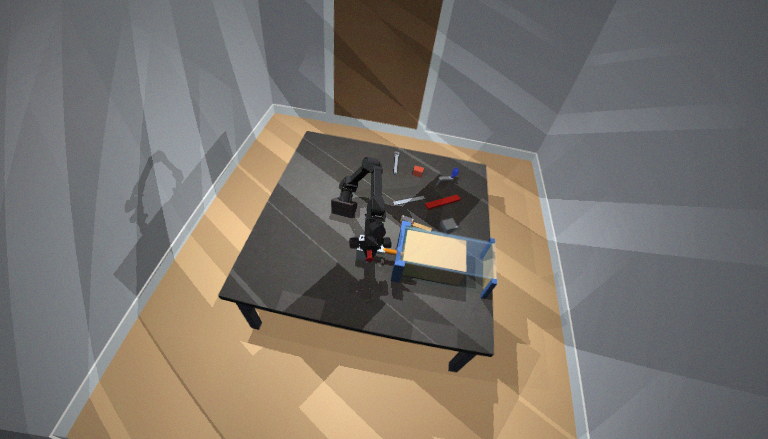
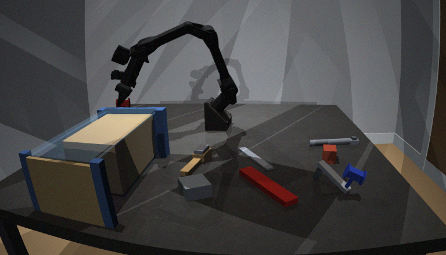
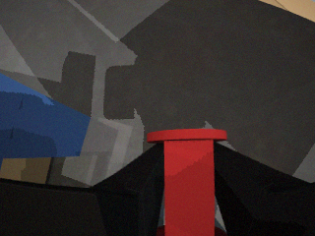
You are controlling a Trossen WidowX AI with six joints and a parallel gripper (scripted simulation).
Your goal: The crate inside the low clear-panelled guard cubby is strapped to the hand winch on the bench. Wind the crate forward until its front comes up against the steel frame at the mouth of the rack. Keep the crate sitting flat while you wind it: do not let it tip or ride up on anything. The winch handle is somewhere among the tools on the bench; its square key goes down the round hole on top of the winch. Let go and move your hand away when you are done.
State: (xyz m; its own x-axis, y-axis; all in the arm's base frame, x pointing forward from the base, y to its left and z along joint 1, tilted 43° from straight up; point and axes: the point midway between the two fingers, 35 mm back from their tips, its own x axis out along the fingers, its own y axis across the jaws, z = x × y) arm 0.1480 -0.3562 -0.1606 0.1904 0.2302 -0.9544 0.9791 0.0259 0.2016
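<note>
Right now my gripper tip is 20 mm to the right of the red spool-shaped grip and 10 mm above it. From my gripper tip the other things lie so: grey winch (110 mm to the left, 110 mm below, 30 mm behind); clear-panelled cubby (380 mm ahead, 70 mm to the left, 30 mm below); wooden-handled tool (330 mm to the left, 230 mm ahead, 130 mm below).
</note>
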